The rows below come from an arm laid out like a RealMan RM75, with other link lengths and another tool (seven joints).
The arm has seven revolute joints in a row. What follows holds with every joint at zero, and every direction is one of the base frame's. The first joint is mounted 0.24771 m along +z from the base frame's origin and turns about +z. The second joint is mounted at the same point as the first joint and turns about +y. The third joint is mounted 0.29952 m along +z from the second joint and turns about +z. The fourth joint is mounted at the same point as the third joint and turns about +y. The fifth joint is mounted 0.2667 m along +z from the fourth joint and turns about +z. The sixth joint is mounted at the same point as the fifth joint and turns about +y. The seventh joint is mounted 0.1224 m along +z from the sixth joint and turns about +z. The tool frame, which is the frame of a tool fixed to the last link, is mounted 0.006 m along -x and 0.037 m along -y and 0.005 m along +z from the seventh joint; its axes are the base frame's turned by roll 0, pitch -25.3 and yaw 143.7 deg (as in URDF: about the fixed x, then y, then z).
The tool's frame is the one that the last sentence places.
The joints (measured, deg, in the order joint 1, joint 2, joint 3, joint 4, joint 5, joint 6, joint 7), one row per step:
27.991 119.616 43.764 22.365 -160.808 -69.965 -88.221
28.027 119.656 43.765 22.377 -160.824 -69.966 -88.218
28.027 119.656 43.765 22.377 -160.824 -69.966 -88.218
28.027 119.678 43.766 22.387 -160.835 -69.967 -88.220
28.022 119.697 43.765 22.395 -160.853 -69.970 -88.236
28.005 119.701 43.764 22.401 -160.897 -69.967 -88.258
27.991 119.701 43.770 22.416 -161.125 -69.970 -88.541
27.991 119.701 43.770 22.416 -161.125 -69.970 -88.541
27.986 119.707 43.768 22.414 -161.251 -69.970 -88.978
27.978 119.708 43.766 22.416 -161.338 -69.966 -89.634
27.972 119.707 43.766 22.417 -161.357 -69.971 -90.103
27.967 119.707 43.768 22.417 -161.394 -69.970 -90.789
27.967 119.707 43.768 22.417 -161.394 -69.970 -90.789
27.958 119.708 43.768 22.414 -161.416 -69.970 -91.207
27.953 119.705 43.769 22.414 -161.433 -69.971 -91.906
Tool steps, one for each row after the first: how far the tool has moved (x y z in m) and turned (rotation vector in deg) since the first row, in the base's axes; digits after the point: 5 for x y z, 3 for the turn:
-0.00051 0.00001 -0.00028 -0.028 0.039 0.053
-0.00051 0.00001 -0.00028 -0.028 0.039 0.053
-0.00069 -0.00007 -0.00045 -0.041 0.060 0.068
-0.00083 -0.00019 -0.00061 -0.049 0.065 0.089
-0.00080 -0.00035 -0.00072 -0.059 0.032 0.114
-0.00095 -0.00088 -0.00121 0.020 -0.262 0.381
-0.00095 -0.00088 -0.00121 0.020 -0.262 0.381
-0.00105 -0.00130 -0.00168 0.236 -0.615 0.640
-0.00112 -0.00175 -0.00217 0.611 -1.093 0.957
-0.00114 -0.00199 -0.00242 0.903 -1.408 1.158
-0.00118 -0.00234 -0.00283 1.324 -1.878 1.454
-0.00118 -0.00234 -0.00283 1.324 -1.878 1.454
-0.00116 -0.00258 -0.00308 1.580 -2.165 1.628
-0.00117 -0.00290 -0.00345 2.020 -2.635 1.918

